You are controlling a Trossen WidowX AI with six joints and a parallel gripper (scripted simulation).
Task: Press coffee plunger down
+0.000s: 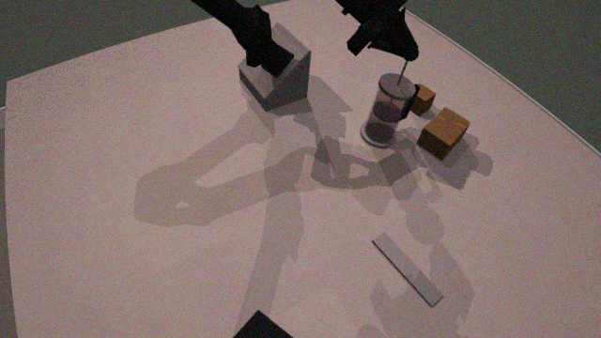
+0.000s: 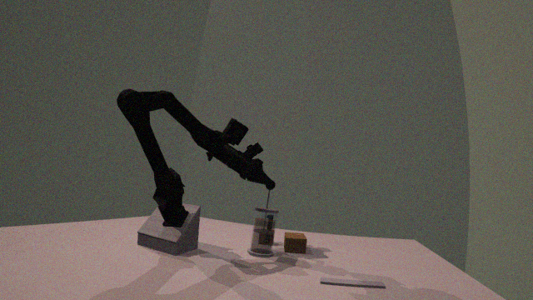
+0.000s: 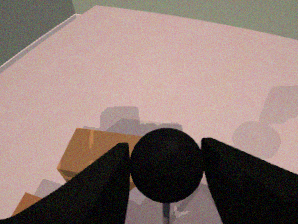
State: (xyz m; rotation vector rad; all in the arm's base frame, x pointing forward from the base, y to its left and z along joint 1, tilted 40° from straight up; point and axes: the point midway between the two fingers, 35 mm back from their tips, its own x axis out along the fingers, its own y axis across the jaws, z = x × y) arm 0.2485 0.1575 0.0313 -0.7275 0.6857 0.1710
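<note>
Right now the glass coffee press is 110 mm below my gripper tip, 10 mm to the left of it and 10 mm behind it. The rest, counted from my gripper tip: flat grey strip: 240 mm ahead, 220 mm below, 200 mm to the right.
</note>
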